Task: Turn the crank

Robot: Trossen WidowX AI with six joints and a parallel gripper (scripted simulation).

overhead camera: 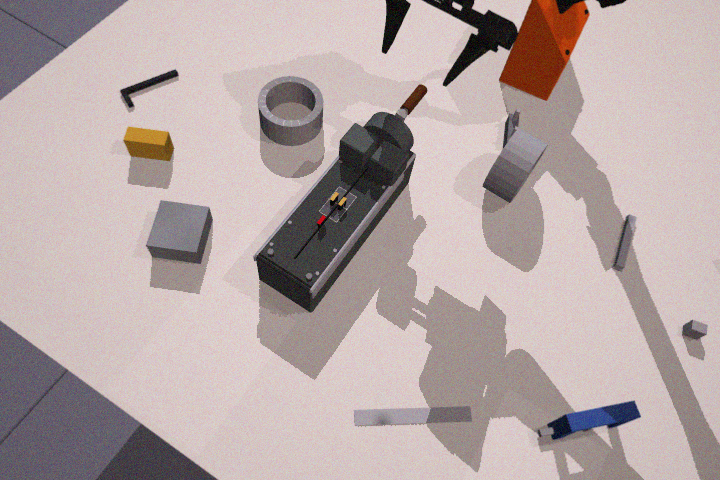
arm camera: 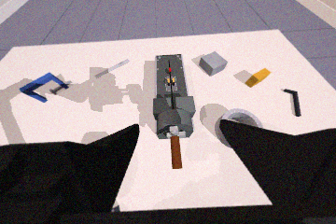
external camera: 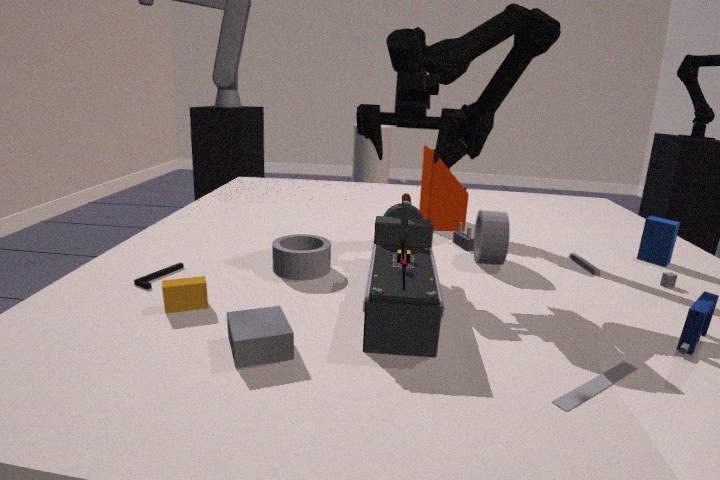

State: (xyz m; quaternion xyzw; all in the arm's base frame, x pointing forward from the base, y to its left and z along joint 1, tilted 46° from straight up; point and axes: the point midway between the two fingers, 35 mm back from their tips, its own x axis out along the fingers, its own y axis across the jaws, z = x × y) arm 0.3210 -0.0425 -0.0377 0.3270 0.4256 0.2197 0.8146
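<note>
My gripper tip is 20 mm past the crank handle and 80 mm above it. From my gripper tip the other things lie so: red pointer: 200 mm ahead, 20 mm to the left, 110 mm below; then grey cube: 310 mm ahead, 140 mm to the right, 180 mm below; then yellow block: 240 mm ahead, 290 mm to the right, 170 mm below.
</note>
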